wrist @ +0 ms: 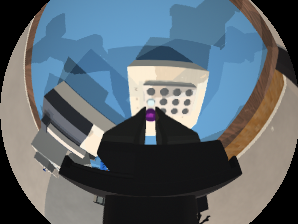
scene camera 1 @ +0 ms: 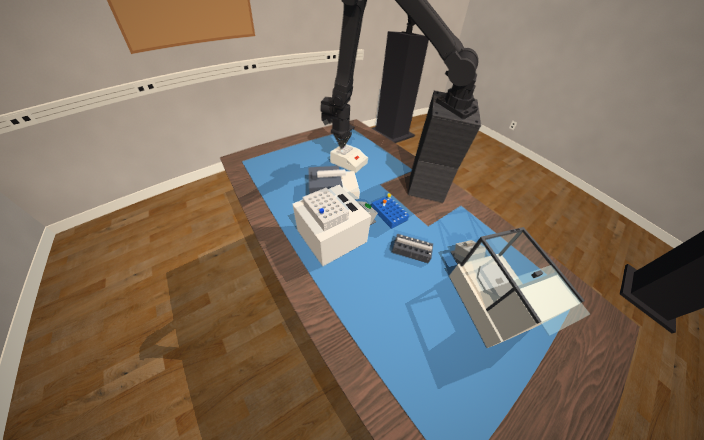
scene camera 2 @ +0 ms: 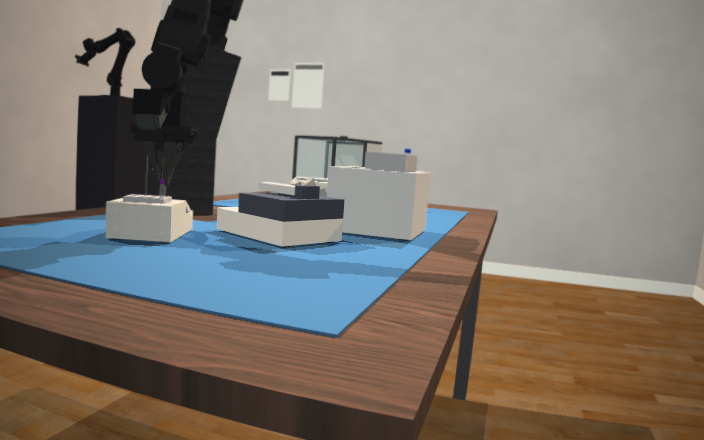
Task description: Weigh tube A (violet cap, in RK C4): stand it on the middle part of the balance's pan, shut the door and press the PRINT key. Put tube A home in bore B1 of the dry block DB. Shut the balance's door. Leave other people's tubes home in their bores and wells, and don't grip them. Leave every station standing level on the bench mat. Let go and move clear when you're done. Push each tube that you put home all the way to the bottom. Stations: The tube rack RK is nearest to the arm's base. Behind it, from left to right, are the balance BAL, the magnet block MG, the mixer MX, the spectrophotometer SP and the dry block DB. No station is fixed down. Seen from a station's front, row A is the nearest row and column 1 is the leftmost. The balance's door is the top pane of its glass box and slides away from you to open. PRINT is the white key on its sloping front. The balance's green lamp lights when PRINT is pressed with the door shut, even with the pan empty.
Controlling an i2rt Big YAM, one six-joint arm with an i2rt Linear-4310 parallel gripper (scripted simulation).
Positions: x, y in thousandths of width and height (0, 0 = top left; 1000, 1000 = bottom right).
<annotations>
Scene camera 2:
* dry block DB: 197, 494
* spectrophotometer: 398, 497
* balance: 445, 353
</annotations>
